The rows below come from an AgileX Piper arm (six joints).
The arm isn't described. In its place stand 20 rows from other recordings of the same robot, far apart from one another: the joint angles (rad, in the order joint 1, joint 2, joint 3, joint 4, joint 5, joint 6), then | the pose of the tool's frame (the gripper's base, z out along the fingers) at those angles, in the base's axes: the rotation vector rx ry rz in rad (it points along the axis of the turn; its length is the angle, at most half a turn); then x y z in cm.
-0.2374, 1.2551, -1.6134, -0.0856, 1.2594, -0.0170 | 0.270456, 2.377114, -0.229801, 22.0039, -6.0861, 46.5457
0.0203, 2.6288, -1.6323, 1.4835, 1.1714, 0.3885 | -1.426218, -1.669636, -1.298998, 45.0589, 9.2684, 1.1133
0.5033, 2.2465, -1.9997, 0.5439, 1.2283, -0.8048 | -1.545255, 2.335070, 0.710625, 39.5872, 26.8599, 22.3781
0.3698, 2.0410, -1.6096, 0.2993, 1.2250, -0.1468 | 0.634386, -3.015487, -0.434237, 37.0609, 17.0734, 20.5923
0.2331, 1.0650, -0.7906, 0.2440, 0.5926, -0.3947 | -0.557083, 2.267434, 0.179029, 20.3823, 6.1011, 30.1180
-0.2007, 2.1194, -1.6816, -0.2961, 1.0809, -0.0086 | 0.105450, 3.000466, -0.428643, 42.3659, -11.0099, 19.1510
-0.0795, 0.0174, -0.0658, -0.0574, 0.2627, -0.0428 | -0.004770, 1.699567, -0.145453, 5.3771, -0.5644, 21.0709
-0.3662, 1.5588, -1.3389, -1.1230, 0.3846, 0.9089 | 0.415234, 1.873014, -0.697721, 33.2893, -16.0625, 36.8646
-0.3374, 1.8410, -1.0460, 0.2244, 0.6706, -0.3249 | 0.254323, 2.896235, 0.124309, 32.0968, -9.9264, 15.0280
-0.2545, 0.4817, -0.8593, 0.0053, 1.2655, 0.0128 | 0.315832, 2.353103, -0.109283, 4.3929, -1.0952, 35.4782
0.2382, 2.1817, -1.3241, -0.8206, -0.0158, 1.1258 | 0.072888, 2.346716, 0.283657, 44.1765, 10.8347, 11.0660
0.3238, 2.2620, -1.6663, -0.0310, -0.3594, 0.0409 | -0.276229, 1.704601, 0.257615, 50.1654, 16.9408, 19.9559
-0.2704, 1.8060, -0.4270, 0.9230, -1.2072, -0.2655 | 0.953865, 1.570736, -0.841231, 22.4538, -13.2618, 13.6650
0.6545, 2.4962, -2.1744, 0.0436, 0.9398, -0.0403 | -0.917863, 2.610754, 0.221260, 42.0885, 32.6994, 14.1238
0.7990, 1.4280, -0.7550, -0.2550, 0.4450, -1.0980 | -2.268162, 1.305278, -0.331871, 19.3027, 18.4183, 21.0715
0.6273, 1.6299, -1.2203, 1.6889, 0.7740, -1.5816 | -0.993646, 1.608952, 1.225637, 25.7725, 26.4867, 33.0522
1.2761, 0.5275, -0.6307, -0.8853, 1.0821, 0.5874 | -0.833427, 1.871734, -0.026533, 7.9574, 4.8016, 32.5703
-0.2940, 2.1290, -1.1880, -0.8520, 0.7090, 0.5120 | 0.214165, 2.954894, -0.825606, 35.0447, -15.2695, 8.9817
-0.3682, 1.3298, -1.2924, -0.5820, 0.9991, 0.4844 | 0.818754, 2.275995, -0.686510, 23.8443, -13.7080, 37.9497
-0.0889, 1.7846, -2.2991, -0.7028, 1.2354, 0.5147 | 0.711889, 1.912747, -0.593279, 34.7402, -8.6727, 51.3740
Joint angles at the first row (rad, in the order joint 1, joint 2, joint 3, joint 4, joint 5, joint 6):
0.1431, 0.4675, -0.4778, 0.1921, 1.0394, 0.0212
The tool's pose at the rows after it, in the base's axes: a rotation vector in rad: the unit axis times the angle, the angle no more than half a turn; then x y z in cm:
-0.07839, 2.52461, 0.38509, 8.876, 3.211, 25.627
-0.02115, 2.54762, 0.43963, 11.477, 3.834, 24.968
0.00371, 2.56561, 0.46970, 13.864, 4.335, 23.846
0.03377, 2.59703, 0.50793, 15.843, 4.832, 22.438
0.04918, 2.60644, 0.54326, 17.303, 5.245, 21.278
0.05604, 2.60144, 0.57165, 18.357, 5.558, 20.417
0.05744, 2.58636, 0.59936, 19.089, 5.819, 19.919
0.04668, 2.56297, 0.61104, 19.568, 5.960, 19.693
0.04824, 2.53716, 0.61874, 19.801, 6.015, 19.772
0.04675, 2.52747, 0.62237, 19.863, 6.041, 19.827
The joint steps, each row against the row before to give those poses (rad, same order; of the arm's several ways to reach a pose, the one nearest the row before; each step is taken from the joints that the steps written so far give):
-0.0001, 0.1331, -0.0031, 0.0737, -0.1117, -0.0331
0.0001, 0.1391, -0.0055, 0.0640, -0.1062, -0.0149
0.0000, 0.1324, 0.0000, 0.0675, -0.1047, -0.0543
0.0000, 0.1249, 0.0000, 0.0869, -0.0787, -0.0673
0.0000, 0.0941, 0.0000, 0.0999, -0.0643, -0.0897
0.0000, 0.0675, 0.0001, 0.1010, -0.0495, -0.0971
0.0000, 0.0437, -0.0012, 0.0993, -0.0322, -0.0962
0.0000, 0.0236, 0.0000, 0.0790, -0.0261, -0.0868
0.0000, 0.0039, 0.0000, 0.0523, -0.0174, -0.0498
0.0000, 0.0000, -0.0001, 0.0193, -0.0045, -0.0193

